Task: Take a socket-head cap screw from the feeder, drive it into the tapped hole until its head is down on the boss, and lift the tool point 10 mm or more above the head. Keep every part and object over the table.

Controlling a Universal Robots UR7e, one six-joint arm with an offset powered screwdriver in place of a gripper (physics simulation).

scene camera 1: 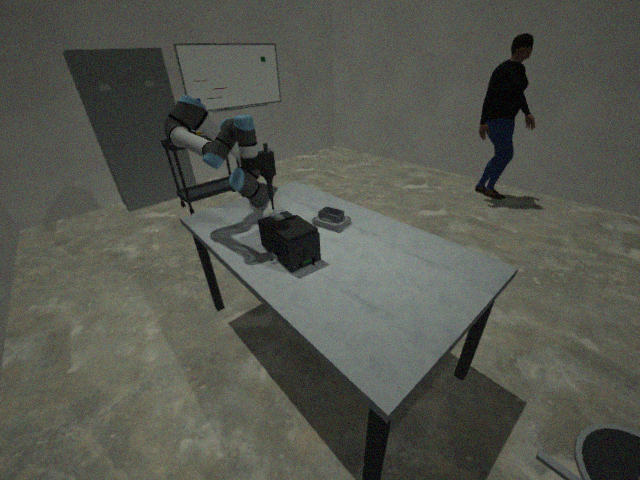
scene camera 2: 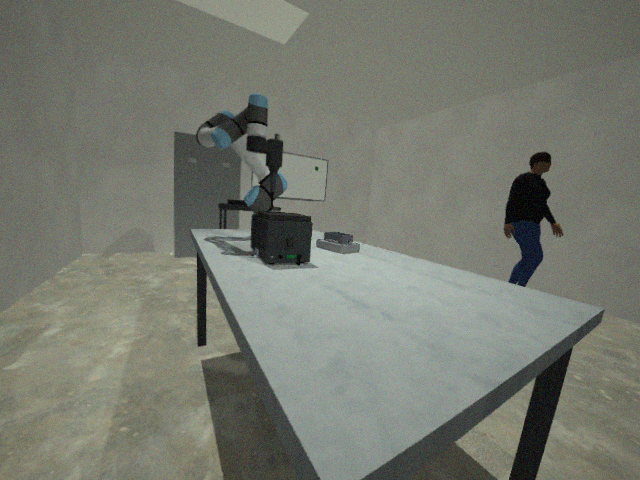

Note:
I see a black box-shaped feeder [scene camera 2: 273, 238].
The black box-shaped feeder is seen too in scene camera 1 [scene camera 1: 291, 254].

